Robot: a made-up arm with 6 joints.
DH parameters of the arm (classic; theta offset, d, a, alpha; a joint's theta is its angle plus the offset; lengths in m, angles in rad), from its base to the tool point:
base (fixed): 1.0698 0 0.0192 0
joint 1: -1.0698 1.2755 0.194 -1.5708
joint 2: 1.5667 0 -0.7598 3.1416
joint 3: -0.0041 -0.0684 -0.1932 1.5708
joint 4: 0 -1.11 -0.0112 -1.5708
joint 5: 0 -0.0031 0.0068 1.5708
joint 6: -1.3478 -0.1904 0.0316 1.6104
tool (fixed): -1.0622 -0.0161 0 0
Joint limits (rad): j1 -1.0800..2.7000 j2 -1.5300..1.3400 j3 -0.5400..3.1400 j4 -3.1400..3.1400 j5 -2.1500..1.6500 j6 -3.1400..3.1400
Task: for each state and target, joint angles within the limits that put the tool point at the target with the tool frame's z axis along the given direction. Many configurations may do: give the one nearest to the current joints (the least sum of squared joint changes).
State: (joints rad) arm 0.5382 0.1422 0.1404 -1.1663 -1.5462 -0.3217
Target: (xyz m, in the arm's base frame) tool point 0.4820 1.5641 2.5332 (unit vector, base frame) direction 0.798 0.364 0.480
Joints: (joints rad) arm 1.1385 0.4418 0.7854 -1.1876 -0.8676 -0.2255
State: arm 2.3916 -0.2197 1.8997 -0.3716 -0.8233 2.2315
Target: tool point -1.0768 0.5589 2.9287 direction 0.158 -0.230 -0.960
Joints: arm 2.5922 0.4638 1.3990 -0.3909 -1.2196 2.9526
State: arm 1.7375 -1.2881 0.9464 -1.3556 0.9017 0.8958
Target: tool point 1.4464 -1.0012 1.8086 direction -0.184 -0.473 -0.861
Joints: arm 2.4985 -1.3774 1.2073 -0.7965 1.1114 0.9377
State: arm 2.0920 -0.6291 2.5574 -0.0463 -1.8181 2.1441
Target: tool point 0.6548 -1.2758 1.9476 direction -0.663 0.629 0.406
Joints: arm 2.0252 -0.6556 2.3881 0.3049 -1.1886 2.4499
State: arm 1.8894 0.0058 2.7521 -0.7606 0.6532 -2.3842
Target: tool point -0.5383 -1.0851 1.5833 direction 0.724 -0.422 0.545
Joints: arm 1.1078 -0.2761 2.9452 -0.6302 0.6665 -1.7607
